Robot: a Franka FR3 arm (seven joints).
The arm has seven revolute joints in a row. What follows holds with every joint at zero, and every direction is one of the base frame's.
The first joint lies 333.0 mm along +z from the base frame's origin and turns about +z.
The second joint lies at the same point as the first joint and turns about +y.
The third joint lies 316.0 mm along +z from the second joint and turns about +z.
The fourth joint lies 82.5 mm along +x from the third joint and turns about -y.
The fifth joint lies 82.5 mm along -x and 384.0 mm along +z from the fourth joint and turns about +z.
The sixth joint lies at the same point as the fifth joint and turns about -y.
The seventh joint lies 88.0 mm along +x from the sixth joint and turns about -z.
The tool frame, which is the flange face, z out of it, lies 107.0 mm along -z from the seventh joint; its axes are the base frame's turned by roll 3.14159, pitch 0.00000 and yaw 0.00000 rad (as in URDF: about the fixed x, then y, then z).
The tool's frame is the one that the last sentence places.
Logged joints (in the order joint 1, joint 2, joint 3, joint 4, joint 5, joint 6, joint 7), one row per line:
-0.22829, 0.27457, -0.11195, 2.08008, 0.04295, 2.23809, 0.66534
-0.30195, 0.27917, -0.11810, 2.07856, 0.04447, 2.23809, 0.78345
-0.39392, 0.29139, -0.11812, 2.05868, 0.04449, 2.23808, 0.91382
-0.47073, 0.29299, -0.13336, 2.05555, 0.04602, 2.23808, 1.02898
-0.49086, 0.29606, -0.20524, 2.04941, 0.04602, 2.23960, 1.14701
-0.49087, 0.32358, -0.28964, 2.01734, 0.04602, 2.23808, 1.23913
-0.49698, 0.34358, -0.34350, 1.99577, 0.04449, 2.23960, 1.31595
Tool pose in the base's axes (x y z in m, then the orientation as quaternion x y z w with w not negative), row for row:
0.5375, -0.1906, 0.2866, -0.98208, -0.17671, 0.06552, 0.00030
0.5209, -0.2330, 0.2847, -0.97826, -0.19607, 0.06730, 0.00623
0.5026, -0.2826, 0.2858, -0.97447, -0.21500, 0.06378, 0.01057
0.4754, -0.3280, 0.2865, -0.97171, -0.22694, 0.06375, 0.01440
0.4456, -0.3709, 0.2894, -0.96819, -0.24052, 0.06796, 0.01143
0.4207, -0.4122, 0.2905, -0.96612, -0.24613, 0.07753, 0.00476
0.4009, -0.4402, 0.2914, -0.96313, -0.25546, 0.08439, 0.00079
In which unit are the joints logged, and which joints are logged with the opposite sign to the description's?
The joints are logged in radians. Opposite sign: joint 4, joint 5, joint 7.
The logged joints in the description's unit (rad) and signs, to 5 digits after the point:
-0.22829, 0.27457, -0.11195, -2.08008, -0.04295, 2.23809, -0.66534
-0.30195, 0.27917, -0.11810, -2.07856, -0.04447, 2.23809, -0.78345
-0.39392, 0.29139, -0.11812, -2.05868, -0.04449, 2.23808, -0.91382
-0.47073, 0.29299, -0.13336, -2.05555, -0.04602, 2.23808, -1.02898
-0.49086, 0.29606, -0.20524, -2.04941, -0.04602, 2.23960, -1.14701
-0.49087, 0.32358, -0.28964, -2.01734, -0.04602, 2.23808, -1.23913
-0.49698, 0.34358, -0.34350, -1.99577, -0.04449, 2.23960, -1.31595

